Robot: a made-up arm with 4 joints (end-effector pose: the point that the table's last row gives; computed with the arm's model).
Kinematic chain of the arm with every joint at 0, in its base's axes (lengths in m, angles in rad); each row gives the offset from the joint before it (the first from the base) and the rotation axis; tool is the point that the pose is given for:
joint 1: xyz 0 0 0.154 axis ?
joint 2: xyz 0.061 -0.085 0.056 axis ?
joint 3: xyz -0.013 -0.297 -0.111 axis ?
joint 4: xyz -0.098 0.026 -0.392 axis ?
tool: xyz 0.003 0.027 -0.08
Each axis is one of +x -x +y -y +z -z.
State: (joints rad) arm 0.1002 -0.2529 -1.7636 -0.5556
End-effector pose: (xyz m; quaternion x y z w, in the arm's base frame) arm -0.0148 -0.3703 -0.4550 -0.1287 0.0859 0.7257 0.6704
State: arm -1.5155 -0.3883 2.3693 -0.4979
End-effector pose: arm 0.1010 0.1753 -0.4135 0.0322 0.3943 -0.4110 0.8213
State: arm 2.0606 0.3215 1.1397 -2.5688
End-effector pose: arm -0.3346 0.1376 -0.1594 -0.9060 0.0077 0.4163 0.0764
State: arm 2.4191 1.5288 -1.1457 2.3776
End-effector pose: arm -0.3437 0.4183 0.5071 -0.3440 -0.2863 -0.2949 0.8442
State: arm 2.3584 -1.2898 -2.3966 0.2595
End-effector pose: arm 0.2099 -0.3056 -0.3221 -0.4284 -0.5158 0.0713 0.7385
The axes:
joint 1: -z
joint 2: -x
joint 3: -z
joint 4: -y

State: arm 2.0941 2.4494 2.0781 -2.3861
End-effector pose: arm -0.2806 -0.0340 0.6735 0.0726 0.1526 0.9832 0.0687
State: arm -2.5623 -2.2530 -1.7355 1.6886
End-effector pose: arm -0.2729 -0.4193 0.2676 0.8183 0.4165 -0.3790 0.1151
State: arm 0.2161 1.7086 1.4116 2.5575
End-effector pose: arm -0.0144 -0.4918 0.5004 0.6367 0.5541 -0.4595 0.2766
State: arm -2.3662 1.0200 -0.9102 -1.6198
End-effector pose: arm 0.5810 0.4455 0.2924 -0.8819 -0.2666 0.3365 0.1947
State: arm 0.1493 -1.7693 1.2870 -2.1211
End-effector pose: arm 0.1099 0.3814 0.1827 -0.6821 -0.6199 -0.3652 0.1307
